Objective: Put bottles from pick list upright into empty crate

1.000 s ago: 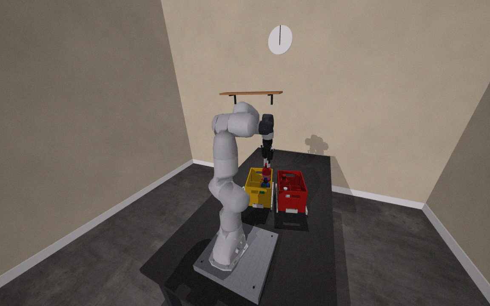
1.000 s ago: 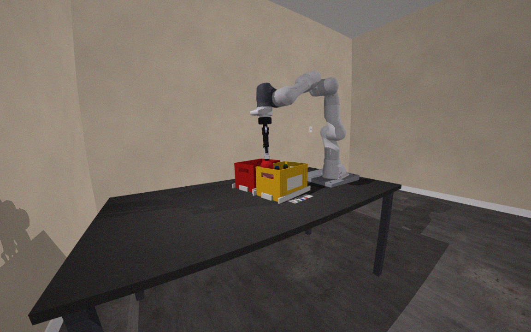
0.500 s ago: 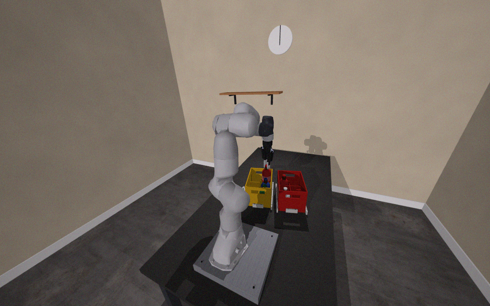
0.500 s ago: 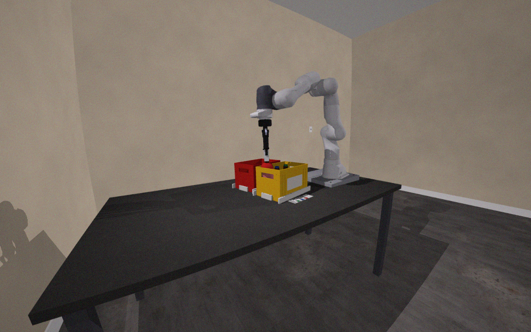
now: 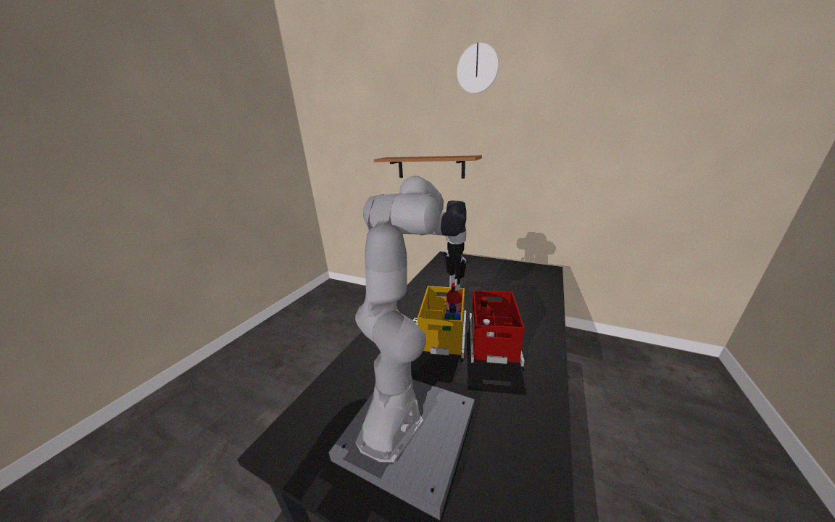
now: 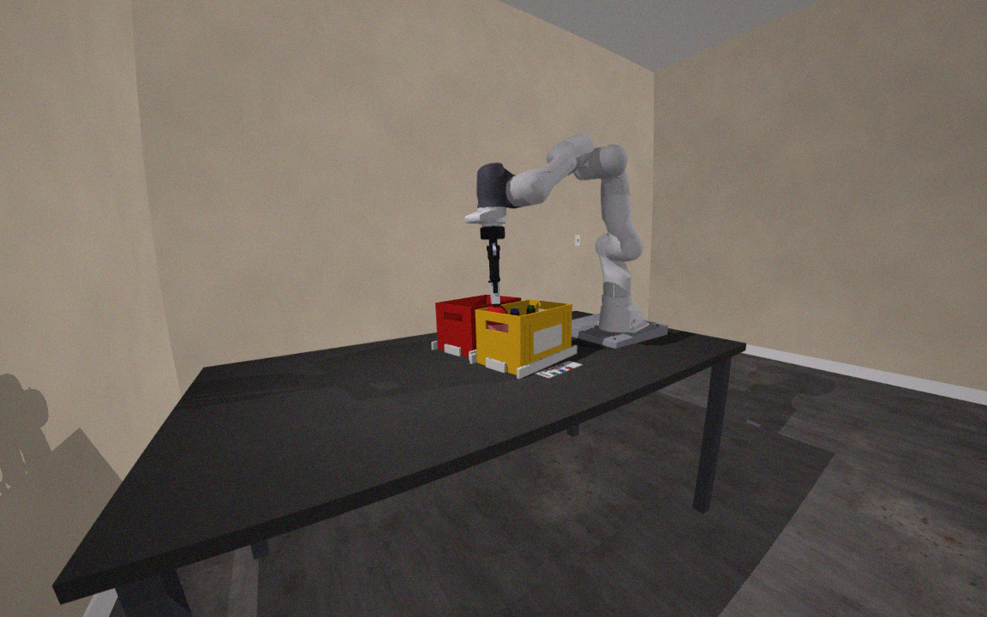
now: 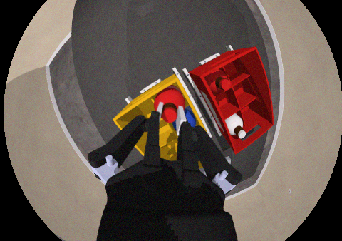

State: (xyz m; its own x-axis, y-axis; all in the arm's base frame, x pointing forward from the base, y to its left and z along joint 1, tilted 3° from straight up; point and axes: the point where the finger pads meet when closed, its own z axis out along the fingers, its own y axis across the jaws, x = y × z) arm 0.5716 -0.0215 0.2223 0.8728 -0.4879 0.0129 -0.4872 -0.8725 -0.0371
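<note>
My gripper is now 140 mm above the blue-labelled bottle, 90 mm past it and 20 mm to the left of it. The rest, counted from my hand: green-labelled bottle: 170 mm behind, 140 mm below, 40 mm to the right; then red crate: 200 mm to the right, 140 mm below, 60 mm behind; then yellow crate: 140 mm below, 100 mm behind, 30 mm to the left.
</note>
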